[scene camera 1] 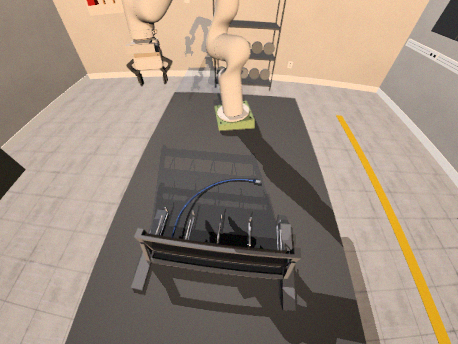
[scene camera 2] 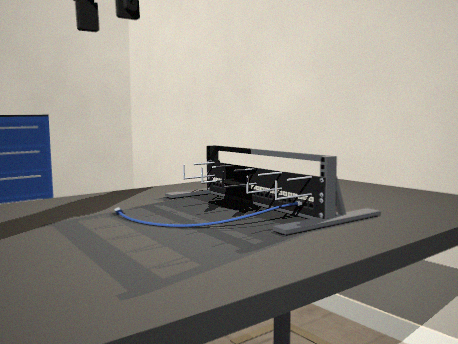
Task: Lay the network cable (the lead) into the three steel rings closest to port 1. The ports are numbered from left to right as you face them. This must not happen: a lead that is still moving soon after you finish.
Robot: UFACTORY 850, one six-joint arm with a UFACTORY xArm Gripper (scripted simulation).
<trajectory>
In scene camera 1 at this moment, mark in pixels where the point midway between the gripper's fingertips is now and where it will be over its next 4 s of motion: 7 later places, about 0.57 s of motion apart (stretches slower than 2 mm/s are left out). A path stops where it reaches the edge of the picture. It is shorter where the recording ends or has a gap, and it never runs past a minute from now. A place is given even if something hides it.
The gripper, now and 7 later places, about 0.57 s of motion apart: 154, 83; 164, 104; 186, 127; 216, 146; 236, 155; 237, 157; 237, 159; 236, 168
</trajectory>
